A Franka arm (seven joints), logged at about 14 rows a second.
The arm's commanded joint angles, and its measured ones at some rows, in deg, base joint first. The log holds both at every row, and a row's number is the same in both.
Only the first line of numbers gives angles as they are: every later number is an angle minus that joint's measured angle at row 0.
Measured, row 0:
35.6 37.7 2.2 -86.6 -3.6 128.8 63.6
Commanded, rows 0 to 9:
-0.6 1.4 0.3 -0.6 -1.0 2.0 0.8
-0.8 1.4 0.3 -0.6 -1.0 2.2 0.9
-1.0 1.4 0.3 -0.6 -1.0 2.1 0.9
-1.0 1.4 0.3 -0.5 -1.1 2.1 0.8
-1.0 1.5 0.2 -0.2 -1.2 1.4 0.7
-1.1 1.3 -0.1 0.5 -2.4 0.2 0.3
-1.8 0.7 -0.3 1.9 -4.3 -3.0 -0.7
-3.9 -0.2 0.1 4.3 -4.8 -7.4 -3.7
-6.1 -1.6 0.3 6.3 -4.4 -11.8 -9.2
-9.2 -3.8 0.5 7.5 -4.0 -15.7 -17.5
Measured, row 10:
-3.4 -0.6 -0.7 4.3 -3.7 -8.7 -6.6
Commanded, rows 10 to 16:
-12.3 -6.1 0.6 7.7 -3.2 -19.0 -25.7
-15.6 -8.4 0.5 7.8 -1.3 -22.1 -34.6
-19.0 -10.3 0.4 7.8 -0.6 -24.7 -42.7
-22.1 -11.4 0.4 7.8 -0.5 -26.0 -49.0
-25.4 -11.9 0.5 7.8 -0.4 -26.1 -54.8
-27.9 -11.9 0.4 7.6 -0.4 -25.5 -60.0
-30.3 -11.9 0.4 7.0 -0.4 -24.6 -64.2
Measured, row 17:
-26.6 -12.1 -0.6 8.7 -1.3 -26.1 -56.8
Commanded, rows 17 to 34:
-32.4 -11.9 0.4 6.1 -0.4 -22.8 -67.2
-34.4 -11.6 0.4 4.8 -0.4 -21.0 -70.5
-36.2 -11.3 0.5 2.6 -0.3 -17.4 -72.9
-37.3 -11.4 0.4 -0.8 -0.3 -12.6 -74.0
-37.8 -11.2 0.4 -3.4 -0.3 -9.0 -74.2
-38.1 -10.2 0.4 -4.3 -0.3 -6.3 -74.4
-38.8 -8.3 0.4 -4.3 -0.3 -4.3 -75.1
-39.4 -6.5 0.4 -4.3 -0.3 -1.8 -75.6
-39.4 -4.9 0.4 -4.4 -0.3 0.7 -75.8
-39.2 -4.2 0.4 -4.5 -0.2 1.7 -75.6
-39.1 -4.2 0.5 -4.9 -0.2 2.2 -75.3
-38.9 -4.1 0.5 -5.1 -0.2 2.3 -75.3
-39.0 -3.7 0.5 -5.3 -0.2 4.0 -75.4
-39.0 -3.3 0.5 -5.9 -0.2 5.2 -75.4
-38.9 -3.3 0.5 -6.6 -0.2 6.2 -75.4
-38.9 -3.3 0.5 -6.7 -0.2 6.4 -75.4
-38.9 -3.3 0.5 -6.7 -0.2 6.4 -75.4
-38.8 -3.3 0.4 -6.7 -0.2 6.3 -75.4
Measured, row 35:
-38.2 -3.0 -0.2 -5.4 -1.2 4.9 -73.9
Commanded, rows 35 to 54:
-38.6 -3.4 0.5 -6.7 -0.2 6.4 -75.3
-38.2 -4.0 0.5 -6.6 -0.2 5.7 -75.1
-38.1 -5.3 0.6 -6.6 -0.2 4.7 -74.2
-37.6 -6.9 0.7 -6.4 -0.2 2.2 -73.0
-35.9 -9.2 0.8 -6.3 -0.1 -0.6 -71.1
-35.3 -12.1 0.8 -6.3 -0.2 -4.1 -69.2
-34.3 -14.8 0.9 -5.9 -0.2 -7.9 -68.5
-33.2 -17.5 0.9 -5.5 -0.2 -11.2 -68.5
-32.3 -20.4 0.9 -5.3 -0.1 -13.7 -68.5
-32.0 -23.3 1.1 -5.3 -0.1 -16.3 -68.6
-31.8 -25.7 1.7 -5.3 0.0 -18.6 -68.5
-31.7 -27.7 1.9 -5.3 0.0 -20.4 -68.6
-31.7 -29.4 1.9 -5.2 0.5 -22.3 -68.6
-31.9 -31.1 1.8 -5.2 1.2 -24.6 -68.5
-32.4 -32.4 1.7 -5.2 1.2 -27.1 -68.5
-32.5 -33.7 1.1 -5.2 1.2 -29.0 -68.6
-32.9 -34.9 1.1 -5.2 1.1 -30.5 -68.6
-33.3 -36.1 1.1 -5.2 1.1 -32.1 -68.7
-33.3 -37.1 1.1 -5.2 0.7 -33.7 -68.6
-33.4 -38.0 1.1 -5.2 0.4 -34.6 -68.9
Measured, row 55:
-32.8 -35.3 0.8 -3.7 0.1 -33.0 -68.7
